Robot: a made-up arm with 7 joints.
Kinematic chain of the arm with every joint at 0, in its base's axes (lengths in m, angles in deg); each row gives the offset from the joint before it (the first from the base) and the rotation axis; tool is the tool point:
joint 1: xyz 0 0 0.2 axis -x
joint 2: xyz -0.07 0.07 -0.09 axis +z
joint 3: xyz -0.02 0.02 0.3 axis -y
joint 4: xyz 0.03 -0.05 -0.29 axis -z
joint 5: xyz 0 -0.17 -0.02 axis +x
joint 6: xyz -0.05 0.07 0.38 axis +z
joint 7: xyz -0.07 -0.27 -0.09 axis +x
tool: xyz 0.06 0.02 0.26
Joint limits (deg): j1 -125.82..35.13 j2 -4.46..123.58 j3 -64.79..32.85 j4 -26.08..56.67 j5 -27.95..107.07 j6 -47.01..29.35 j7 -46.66..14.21
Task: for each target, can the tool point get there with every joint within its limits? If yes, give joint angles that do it. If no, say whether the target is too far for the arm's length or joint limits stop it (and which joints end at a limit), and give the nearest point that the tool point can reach.
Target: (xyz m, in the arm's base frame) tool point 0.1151 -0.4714 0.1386
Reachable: yes | joints -83.91 36.67 -8.59 -12.10 -11.34 1.20 -4.49
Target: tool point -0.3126 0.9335 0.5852
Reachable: no: joint limits stop it (at a limit: joint 1, joint 2, joint 4, joint 5, joint 7) | nearest point -0.2562 0.6463 0.4564 | short by 0.320 m
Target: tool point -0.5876 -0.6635 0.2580
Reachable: yes | joints -35.60 19.27 -42.75 50.33 74.20 -26.87 -5.40
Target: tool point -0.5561 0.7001 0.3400
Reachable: no: joint limits stop it (at a limit: joint 1, joint 2, joint 5, joint 7) | nearest point -0.5076 0.6074 0.3144 | short by 0.108 m
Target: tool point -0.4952 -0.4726 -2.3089
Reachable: no: too far | nearest point -0.2385 -0.1776 -0.7429 | short by 1.614 m
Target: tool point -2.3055 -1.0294 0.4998
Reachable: no: too far | nearest point -0.9569 -0.4879 0.3421 | short by 1.462 m
